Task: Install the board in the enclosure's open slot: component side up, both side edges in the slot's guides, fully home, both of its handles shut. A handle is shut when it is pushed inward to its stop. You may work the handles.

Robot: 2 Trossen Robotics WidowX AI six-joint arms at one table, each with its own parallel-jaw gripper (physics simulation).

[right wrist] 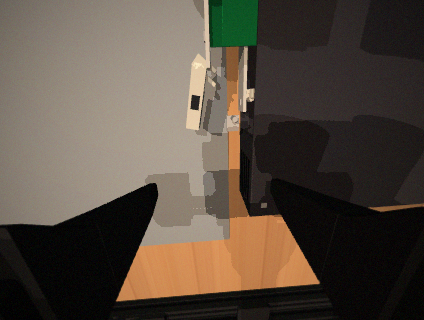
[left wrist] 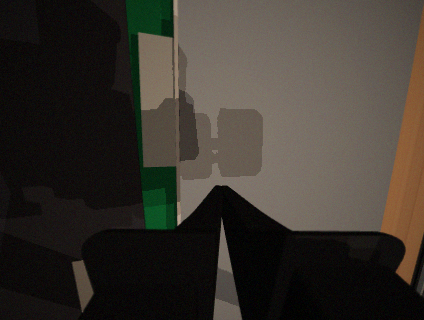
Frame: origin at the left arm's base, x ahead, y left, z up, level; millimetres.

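Where they show: left gripper, fingertip midpoint: [left wrist: 220, 191]; right gripper, fingertip midpoint: [right wrist: 214, 186].
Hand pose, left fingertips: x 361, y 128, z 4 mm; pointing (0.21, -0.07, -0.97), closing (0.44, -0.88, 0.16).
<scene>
Each offset is from my left fingertips to the top centre of the thing. "pt": to the spot under its first point. Level surfaces: height alone.
The green board {dx -8, dy +70, dz -5 mm} [left wrist: 159, 178] [right wrist: 233, 22] reaches partly out of the dark enclosure {pt dx -6, dy +104, dz -12 mm} [left wrist: 65, 125] [right wrist: 300, 100], with a pale block on its face and a thin pale front plate {pt dx +41, dy +54, dz -14 mm} [left wrist: 176, 100] [right wrist: 206, 30] along its outer edge. One cream handle {dx +149, dy +98, dz -23 mm} [right wrist: 195, 97] angles outward from the plate's end in the right wrist view. The other handle does not show clearly. My left gripper [left wrist: 220, 191] is shut and empty, its tips just outside the plate. My right gripper [right wrist: 214, 186] is open and empty, beyond the handle's end. How the board's edges sit in the guides is hidden.
A grey mat {dz -59 mm} [left wrist: 310, 100] [right wrist: 100, 100] lies in front of the enclosure. Wooden table {dz -61 mm} [left wrist: 407, 150] [right wrist: 200, 270] shows past its edges. A pale strip with a small fitting {pt dx +119, dy +125, dz -35 mm} [right wrist: 243, 80] is at the enclosure's front. A dark bar [right wrist: 215, 302] crosses the bottom of the right wrist view.
</scene>
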